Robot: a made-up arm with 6 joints. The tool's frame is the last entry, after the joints. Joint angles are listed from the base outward.
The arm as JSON. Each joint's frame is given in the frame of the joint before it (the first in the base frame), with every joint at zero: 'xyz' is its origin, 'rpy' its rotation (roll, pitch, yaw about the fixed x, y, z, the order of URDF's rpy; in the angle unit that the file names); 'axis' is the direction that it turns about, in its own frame. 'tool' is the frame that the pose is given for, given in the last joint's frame.
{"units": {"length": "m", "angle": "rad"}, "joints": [
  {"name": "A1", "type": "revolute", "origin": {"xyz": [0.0, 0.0, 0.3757], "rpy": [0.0, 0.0, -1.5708]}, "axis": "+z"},
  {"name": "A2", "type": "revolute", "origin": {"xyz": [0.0, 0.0, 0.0], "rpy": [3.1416, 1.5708, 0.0]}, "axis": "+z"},
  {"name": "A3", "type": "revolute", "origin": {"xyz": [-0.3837, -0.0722, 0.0], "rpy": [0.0, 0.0, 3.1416]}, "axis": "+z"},
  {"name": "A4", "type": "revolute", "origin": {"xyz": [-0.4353, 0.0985, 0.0], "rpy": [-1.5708, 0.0, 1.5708]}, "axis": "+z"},
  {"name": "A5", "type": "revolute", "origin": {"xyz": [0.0, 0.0, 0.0], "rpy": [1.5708, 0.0, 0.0]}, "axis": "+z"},
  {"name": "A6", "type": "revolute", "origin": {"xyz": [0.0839, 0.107, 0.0], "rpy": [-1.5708, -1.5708, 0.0]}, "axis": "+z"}
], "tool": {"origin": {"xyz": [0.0, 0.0, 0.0], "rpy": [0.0, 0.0, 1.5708]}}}
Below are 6 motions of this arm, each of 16 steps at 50 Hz.
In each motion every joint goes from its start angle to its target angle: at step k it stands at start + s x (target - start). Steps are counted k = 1, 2, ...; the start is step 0. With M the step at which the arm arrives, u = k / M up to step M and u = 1 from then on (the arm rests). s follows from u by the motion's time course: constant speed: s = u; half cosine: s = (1 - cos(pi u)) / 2; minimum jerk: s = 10 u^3 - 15 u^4 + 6 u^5.
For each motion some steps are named. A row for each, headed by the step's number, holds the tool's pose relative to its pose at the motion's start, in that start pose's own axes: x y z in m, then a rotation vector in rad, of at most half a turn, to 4 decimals.
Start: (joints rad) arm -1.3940 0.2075 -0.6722 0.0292 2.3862 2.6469
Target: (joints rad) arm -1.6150 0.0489 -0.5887 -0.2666 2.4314 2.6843
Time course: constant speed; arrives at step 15
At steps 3, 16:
3: 0.0151 -0.0159 0.0085 0.0018 -0.0058 0.0357
16: 0.0689 -0.0754 0.0519 -0.0076 -0.0225 0.1894

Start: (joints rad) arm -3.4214 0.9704 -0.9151 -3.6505 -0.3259 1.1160
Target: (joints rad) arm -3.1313 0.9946 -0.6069 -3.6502 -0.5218 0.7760
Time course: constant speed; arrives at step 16
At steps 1, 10, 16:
1: 0.0114 -0.0014 0.0010 0.0265 0.0163 -0.0413
10: 0.1045 -0.0293 0.0013 0.2685 0.1717 -0.4057
16: 0.1556 -0.0595 -0.0075 0.4351 0.2870 -0.6364

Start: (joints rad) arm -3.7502 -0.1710 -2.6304 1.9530 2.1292 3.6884
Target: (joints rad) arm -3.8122 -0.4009 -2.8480 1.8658 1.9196 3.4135
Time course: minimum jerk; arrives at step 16
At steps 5, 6, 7, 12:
5: 0.0242 0.0369 0.0226 0.0479 -0.0406 -0.1013
6: 0.0376 0.0556 0.0354 0.0734 -0.0609 -0.1557
7: 0.0535 0.0763 0.0508 0.1027 -0.0831 -0.2187
12: 0.1351 0.1616 0.1334 0.2416 -0.1727 -0.5254

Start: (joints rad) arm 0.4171 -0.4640 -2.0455 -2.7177 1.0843 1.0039
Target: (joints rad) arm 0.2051 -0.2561 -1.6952 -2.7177 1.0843 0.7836
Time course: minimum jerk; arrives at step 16
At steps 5, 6, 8, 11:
5: -0.0025 -0.0571 -0.0395 0.0699 0.0424 -0.1094
6: -0.0068 -0.0863 -0.0612 0.1066 0.0646 -0.1677
8: -0.0250 -0.1517 -0.1144 0.1926 0.1161 -0.3065
11: -0.0689 -0.2340 -0.1935 0.3147 0.1876 -0.5052

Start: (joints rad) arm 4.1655 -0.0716 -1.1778 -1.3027 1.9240 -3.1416
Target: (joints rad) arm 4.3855 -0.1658 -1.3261 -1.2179 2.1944 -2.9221
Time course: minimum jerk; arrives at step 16
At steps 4, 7, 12, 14, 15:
4: 0.0107 -0.0073 -0.0102 -0.0083 0.0004 0.0392
7: 0.0415 -0.0255 -0.0363 -0.0350 0.0011 0.1416
12: 0.1036 -0.0536 -0.0765 -0.0982 0.0021 0.3129
14: 0.1149 -0.0577 -0.0823 -0.1106 0.0024 0.3399
15: 0.1166 -0.0584 -0.0832 -0.1126 0.0025 0.3441

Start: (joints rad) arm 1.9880 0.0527 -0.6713 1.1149 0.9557 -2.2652
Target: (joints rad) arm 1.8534 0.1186 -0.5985 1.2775 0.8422 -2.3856
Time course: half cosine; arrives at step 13
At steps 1, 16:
1: -0.0014 0.0000 -0.0003 -0.0026 0.0003 0.0024
16: -0.0939 -0.0141 -0.0175 -0.1749 0.0006 0.1740

